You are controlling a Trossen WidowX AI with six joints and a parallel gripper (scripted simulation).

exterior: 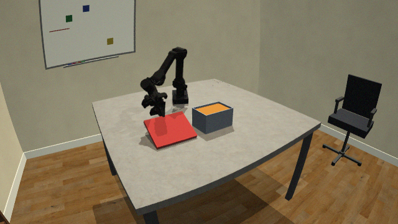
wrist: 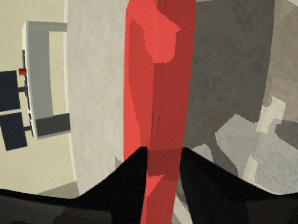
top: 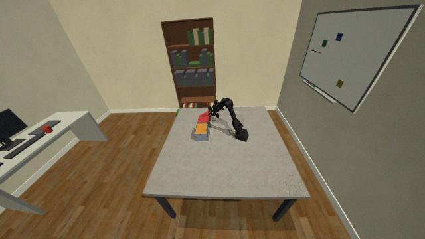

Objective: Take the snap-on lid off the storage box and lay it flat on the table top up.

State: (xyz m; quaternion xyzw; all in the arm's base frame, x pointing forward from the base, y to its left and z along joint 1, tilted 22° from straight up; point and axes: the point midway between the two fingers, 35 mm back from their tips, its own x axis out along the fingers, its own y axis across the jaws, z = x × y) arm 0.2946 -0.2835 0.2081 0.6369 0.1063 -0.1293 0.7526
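My hand is 10 cm short of the red lid and 6 cm above it. The rest, counted from my hand: grey storage box 10 cm ahead, 27 cm to the left, 5 cm below.
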